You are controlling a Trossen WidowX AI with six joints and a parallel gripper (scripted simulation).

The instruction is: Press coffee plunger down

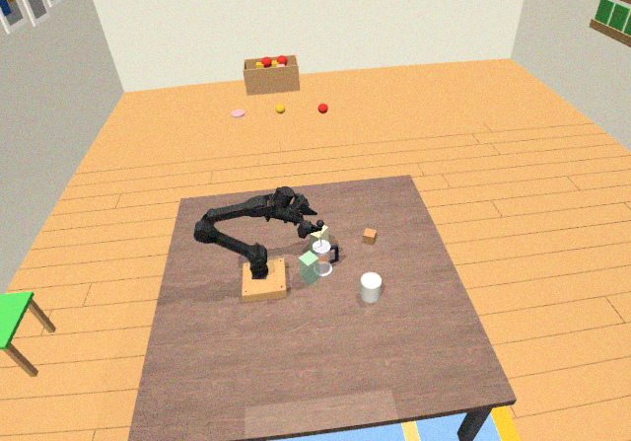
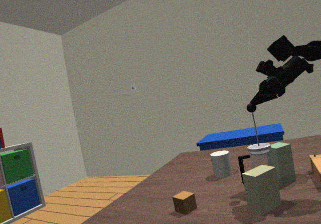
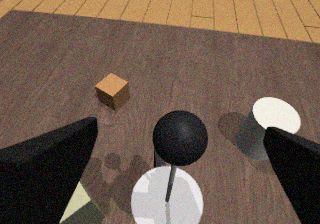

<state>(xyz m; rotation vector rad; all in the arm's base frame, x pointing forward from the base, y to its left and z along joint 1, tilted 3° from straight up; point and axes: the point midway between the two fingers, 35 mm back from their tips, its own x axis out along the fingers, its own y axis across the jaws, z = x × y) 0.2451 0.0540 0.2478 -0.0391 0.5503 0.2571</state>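
Right now my gripper tip is 15 cm above the coffee press, 2 cm short of it and 1 cm to the right of it. From my gripper tip the other things lie so: pale green box (22 cm below, 5 cm to the right, 5 cm behind); small orange cube (26 cm below, 22 cm ahead, 18 cm to the left); pale yellow box (23 cm below, 14 cm to the left, 2 cm behind).
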